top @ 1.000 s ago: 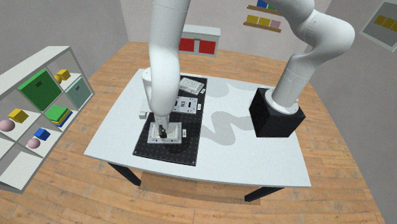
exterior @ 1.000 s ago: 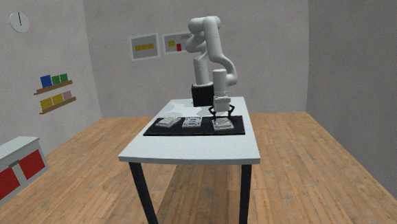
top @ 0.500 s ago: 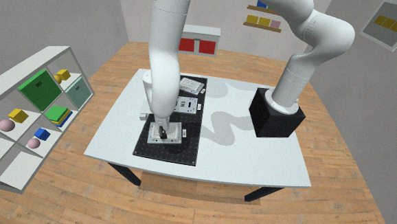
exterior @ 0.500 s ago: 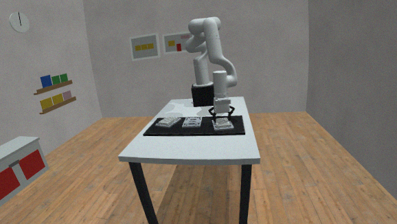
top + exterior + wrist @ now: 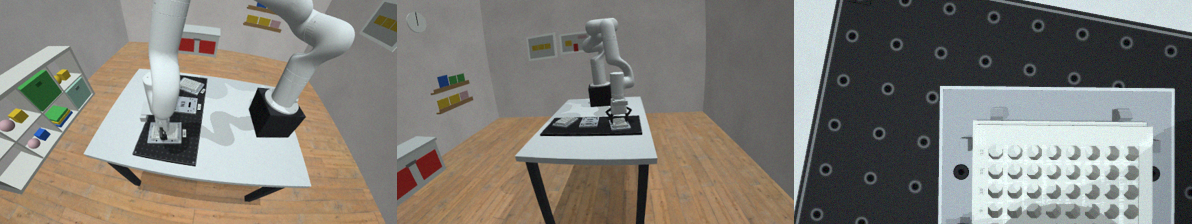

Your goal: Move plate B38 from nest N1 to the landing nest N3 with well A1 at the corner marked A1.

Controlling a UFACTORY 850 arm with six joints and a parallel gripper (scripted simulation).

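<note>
My hand is 2 cm above the nest N1. From my hand the other things lie so: plate B83: 39 cm to the right, 2 cm behind, 1 cm below; then grey nest base: 21 cm to the right, 3 cm behind, 2 cm below.
</note>
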